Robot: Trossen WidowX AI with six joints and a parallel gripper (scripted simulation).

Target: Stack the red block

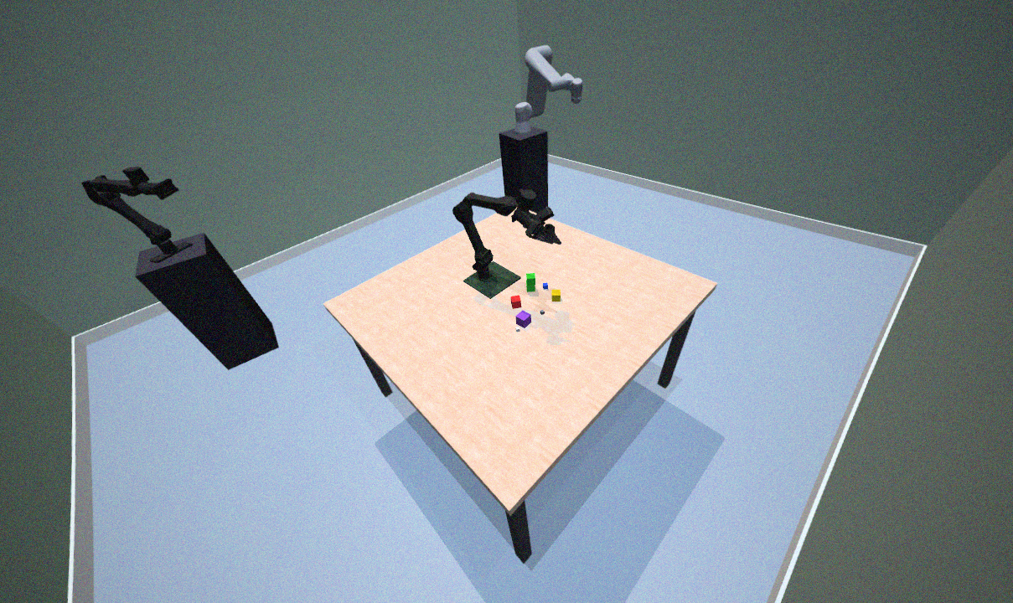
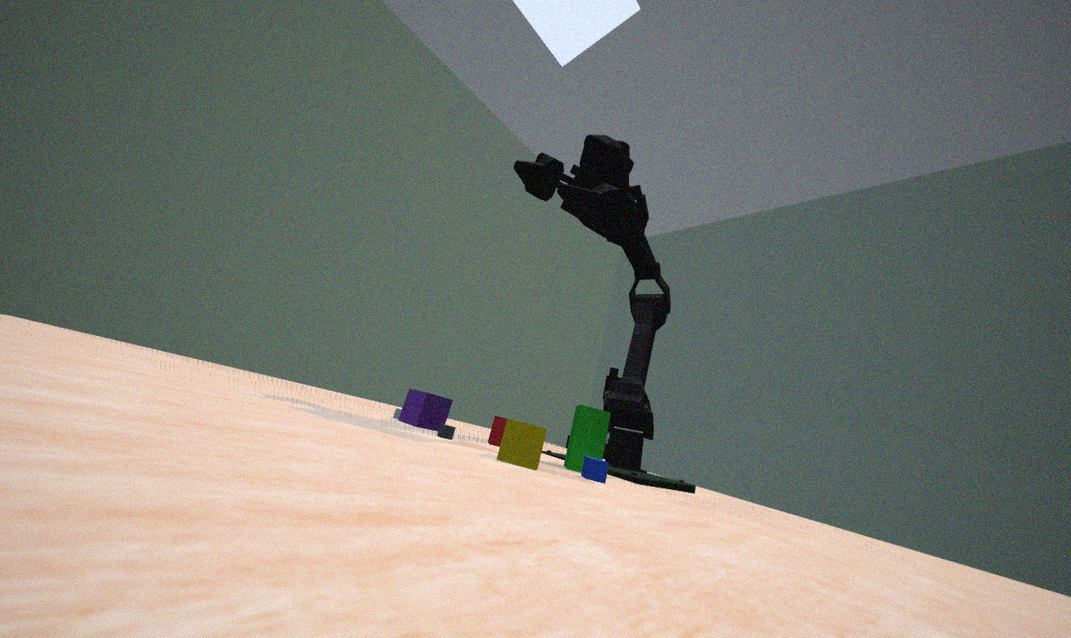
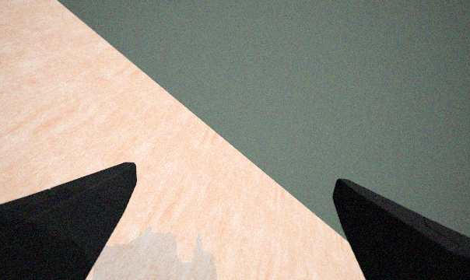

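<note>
My gripper tip is 320 mm above the red block, 130 mm past it and 120 mm to the left of it. The rest, counted from my gripper tip: dark cube (330 mm below, 70 mm to the right, 20 mm behind); yellow cube (320 mm below, 50 mm behind, 40 mm to the left); purple cube (310 mm below, 160 mm to the right, 20 mm behind).
</note>
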